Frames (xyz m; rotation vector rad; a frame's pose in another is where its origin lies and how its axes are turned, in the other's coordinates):
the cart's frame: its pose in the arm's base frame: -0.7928 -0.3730 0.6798 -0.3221 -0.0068 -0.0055
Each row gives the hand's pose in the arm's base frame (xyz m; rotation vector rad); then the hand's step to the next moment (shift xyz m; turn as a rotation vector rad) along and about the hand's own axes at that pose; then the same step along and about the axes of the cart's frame.
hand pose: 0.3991 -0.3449 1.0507 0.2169 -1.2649 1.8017
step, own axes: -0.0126 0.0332 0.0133 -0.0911 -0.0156 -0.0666
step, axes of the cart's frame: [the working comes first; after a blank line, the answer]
step, axes of the arm's base frame: -0.0217 -0.0206 -0.0233 0.0867 0.0047 -0.0738

-0.0218 -0.0122 -0.0285 0.0861 0.0284 -0.0690
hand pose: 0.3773 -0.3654 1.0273 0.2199 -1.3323 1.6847
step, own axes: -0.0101 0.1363 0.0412 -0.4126 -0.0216 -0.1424
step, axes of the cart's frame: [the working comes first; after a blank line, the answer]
step, axes of the arm's base frame: -0.1124 -0.0348 -0.0808 0.2939 -0.1096 -0.3042

-0.1129 -0.0082 -0.0870 0.2921 -0.0058 -0.3250
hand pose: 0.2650 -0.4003 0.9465 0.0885 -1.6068 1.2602
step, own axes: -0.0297 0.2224 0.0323 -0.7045 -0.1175 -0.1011
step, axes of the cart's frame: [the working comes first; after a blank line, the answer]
step, axes of the arm's base frame: -0.1410 0.0599 -0.1671 0.4562 -0.3287 -0.4519

-0.1425 0.1088 -0.1388 0.4542 -0.1658 -0.5353
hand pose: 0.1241 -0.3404 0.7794 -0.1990 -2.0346 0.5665
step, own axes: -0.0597 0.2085 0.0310 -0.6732 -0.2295 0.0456
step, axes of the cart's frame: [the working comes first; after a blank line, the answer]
step, axes of the arm's base frame: -0.0150 0.1517 -0.1574 0.3249 -0.4611 -0.4356

-0.0168 0.1936 -0.1012 0.3236 -0.2974 -0.5610
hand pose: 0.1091 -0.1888 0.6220 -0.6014 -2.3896 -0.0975
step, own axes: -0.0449 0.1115 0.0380 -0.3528 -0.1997 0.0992
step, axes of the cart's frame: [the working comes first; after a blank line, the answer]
step, axes of the arm's base frame: 0.0576 0.0900 -0.0669 0.0906 -0.2958 -0.2801

0.0567 0.1069 -0.0353 0.0898 -0.1913 -0.3599
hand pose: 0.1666 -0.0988 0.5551 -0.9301 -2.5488 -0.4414
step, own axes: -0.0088 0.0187 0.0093 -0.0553 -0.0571 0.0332
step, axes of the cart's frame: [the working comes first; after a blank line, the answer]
step, axes of the arm's base frame: 0.0163 0.0128 -0.0092 -0.0074 -0.0579 -0.0634

0.0162 0.0151 -0.0048 -0.0076 -0.0349 -0.0784
